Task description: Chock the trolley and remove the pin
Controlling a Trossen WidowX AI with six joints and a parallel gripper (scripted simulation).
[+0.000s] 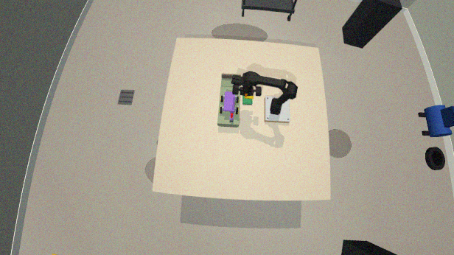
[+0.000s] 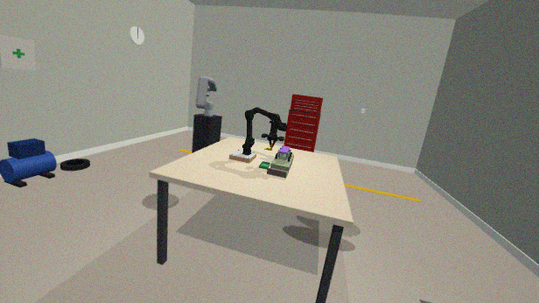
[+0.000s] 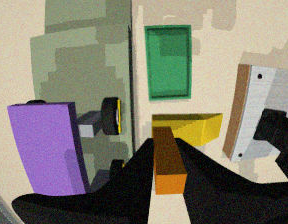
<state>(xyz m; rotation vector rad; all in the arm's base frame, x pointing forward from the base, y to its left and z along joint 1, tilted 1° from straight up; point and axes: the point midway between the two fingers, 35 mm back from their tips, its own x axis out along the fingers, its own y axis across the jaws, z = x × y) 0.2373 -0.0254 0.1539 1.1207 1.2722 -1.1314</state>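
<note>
The red-headed stop pin lies 160 mm to the left of my gripper tip, 70 mm ahead of it and 40 mm below it. Round my gripper tip: yellow chock (20 mm behind, 10 mm below); then purple trolley (100 mm ahead, 70 mm to the left, 50 mm below); then green tray (170 mm below, 50 mm to the right, 20 mm behind).
</note>
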